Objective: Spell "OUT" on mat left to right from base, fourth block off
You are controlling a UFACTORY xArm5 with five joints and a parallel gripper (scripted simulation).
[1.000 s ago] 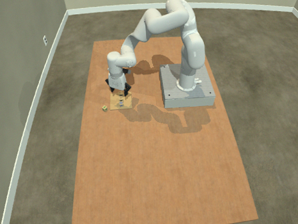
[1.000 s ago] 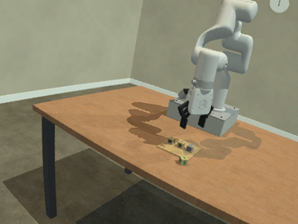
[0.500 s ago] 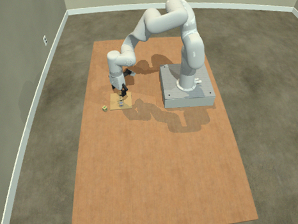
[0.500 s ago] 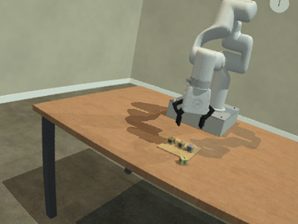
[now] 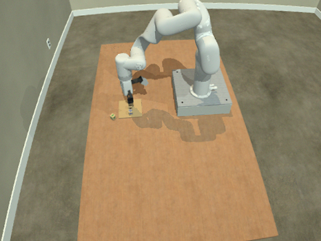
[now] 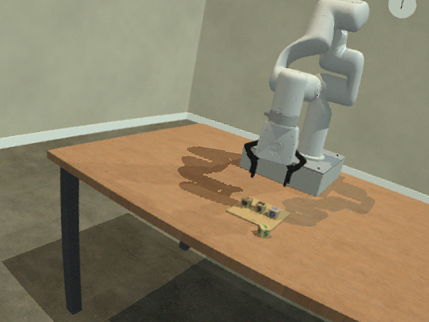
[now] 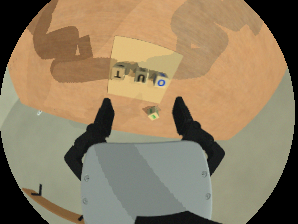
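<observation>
Now: hand 10 cm above the U block. Round my hand: tan mat: 11 cm below.
</observation>
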